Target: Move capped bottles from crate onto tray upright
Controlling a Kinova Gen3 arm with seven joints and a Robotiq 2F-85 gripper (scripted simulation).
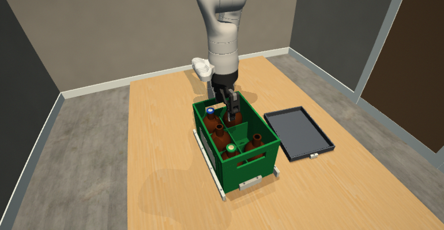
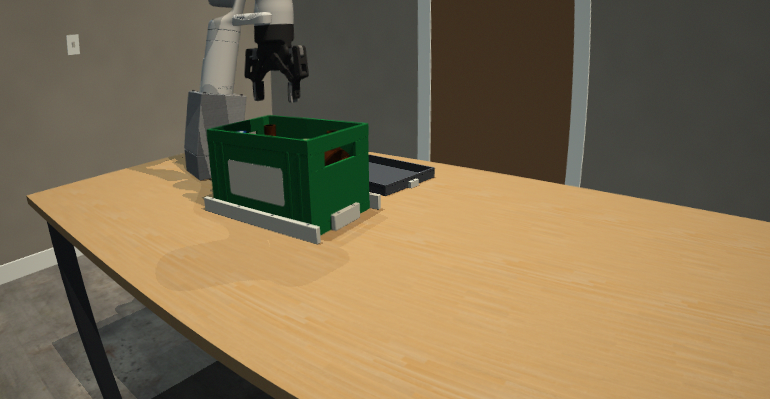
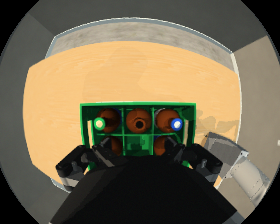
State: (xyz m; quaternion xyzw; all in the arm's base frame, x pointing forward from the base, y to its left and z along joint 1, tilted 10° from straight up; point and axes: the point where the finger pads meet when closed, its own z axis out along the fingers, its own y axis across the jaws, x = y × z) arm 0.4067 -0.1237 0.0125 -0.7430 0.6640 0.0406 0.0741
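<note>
The green crate lies 150 mm below my hand and 20 mm to the left of it. Also, from my hand: dark tray (310 mm to the left, 220 mm below, 20 mm behind).
</note>
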